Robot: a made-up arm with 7 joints.
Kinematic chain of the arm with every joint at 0, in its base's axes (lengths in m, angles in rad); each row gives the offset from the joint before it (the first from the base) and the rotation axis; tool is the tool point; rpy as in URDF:
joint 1: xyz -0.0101 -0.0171 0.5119 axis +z
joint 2: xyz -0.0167 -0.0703 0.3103 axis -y
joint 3: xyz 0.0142 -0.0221 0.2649 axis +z
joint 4: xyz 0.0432 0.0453 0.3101 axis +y
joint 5: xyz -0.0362 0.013 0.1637 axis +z
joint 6: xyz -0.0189 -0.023 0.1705 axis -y
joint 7: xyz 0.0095 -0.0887 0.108 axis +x
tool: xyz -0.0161 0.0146 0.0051 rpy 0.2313 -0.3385 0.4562
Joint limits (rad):
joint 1: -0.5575..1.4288
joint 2: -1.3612..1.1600
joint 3: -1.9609..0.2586
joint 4: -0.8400..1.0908
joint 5: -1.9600..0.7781
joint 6: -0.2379..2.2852
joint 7: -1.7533..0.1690
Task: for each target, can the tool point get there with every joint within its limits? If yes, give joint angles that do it. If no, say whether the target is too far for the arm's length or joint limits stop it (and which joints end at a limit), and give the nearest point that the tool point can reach.
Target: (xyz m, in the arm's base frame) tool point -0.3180 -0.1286 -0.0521
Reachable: no: joint limits stop it (at a limit: joint 2, joint 4, joint 7) | nearest point -0.7082 -0.2699 0.7768 | short by 0.927 m
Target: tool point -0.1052 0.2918 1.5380
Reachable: yes | joints 1.1202 -0.2127 -1.5902 -0.6189 -0.8426 1.3145 -1.1499
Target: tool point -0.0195 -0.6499 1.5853
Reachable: yes | joints 0.8563 0.7127 -1.0035 0.9111 0.2485 0.3326 -1.5756
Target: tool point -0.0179 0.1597 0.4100
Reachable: no: joint limits stop it (at a limit: joint 1, joint 2, joint 3, joint 4, joint 6, joint 7) | nearest point -0.0116 0.6313 0.7303 | short by 0.570 m
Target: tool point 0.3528 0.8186 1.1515
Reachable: yes | joints 1.0931 -1.1469 -0.4870 0.1870 -1.5960 0.9680 -0.7287
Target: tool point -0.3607 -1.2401 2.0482
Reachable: no: too far | nearest point -0.2248 -0.7662 1.5664 | short by 0.689 m
